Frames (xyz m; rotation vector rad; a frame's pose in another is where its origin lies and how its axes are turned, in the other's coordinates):
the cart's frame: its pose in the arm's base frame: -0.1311 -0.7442 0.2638 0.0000 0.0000 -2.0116
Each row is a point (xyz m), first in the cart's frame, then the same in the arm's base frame.
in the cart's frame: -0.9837 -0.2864 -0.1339
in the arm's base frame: 0.0296 0.2677 0.1299
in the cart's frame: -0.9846 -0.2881 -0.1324
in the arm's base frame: 0.0284 0.2692 0.1314
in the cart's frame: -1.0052 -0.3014 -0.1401
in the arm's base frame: 0.0252 0.2935 0.1237
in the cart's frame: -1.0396 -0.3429 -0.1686
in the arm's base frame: 0.0023 0.3423 0.0952
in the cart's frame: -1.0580 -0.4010 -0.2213
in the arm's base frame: -0.0424 0.3838 0.0425
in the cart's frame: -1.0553 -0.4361 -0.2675
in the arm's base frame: -0.0753 0.3963 -0.0037
